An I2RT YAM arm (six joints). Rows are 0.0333 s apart.
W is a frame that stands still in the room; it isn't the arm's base.
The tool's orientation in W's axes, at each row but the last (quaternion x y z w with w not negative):
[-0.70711 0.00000 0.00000 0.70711]
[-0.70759 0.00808 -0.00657 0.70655]
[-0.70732 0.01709 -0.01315 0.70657]
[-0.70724 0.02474 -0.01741 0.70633]
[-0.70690 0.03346 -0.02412 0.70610]
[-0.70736 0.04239 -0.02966 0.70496]
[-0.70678 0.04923 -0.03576 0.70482]
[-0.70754 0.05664 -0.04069 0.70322]
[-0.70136 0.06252 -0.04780 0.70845]
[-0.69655 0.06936 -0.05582 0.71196]
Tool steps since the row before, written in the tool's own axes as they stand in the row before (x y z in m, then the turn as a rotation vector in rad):
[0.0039 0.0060 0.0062 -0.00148 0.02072 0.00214]
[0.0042 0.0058 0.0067 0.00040 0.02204 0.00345]
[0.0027 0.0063 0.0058 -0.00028 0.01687 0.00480]
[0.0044 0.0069 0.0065 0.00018 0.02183 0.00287]
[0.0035 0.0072 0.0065 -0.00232 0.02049 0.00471]
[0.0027 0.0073 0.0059 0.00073 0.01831 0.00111]
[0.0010 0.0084 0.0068 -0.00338 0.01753 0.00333]
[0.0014 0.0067 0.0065 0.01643 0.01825 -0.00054]
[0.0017 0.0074 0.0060 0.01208 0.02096 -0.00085]
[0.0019 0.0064 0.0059 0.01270 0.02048 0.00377]
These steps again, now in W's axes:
[0.0039 0.0062 -0.0060 -0.00148 0.00214 -0.02072]
[0.0043 0.0066 -0.0058 0.00042 0.00341 -0.02205]
[0.0029 0.0057 -0.0063 -0.00017 0.00479 -0.01687]
[0.0047 0.0062 -0.0070 0.00012 0.00283 -0.02184]
[0.0039 0.0062 -0.0073 -0.00220 0.00487 -0.02047]
[0.0032 0.0056 -0.0074 0.00051 0.00098 -0.01832]
[0.0016 0.0066 -0.0084 -0.00329 0.00368 -0.01748]
[0.0021 0.0062 -0.0068 0.01578 -0.00287 -0.01860]
[0.0025 0.0057 -0.0074 0.01138 -0.00247 -0.02122]
[0.0028 0.0056 -0.0063 0.01281 0.00195 -0.02066]

